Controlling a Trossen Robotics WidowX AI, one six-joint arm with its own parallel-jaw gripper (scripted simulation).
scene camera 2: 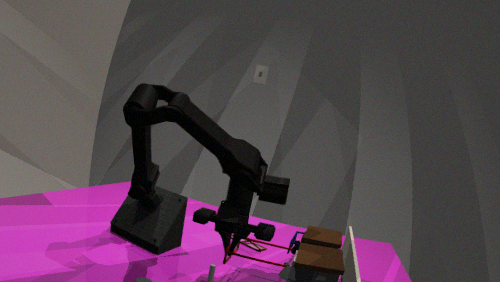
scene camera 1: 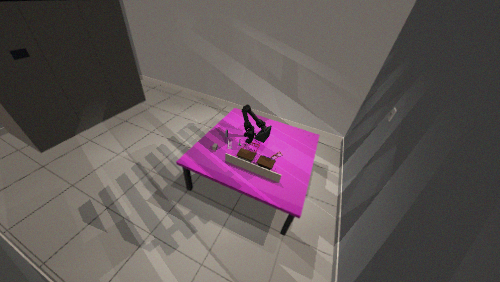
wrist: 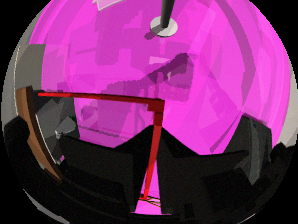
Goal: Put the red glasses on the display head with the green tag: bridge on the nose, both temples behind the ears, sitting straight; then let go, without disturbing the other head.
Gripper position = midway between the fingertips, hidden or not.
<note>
I see my gripper (scene camera 2: 227,255) and a white panel (wrist: 31,75).
My gripper shows as well in the wrist view (wrist: 154,129).
</note>
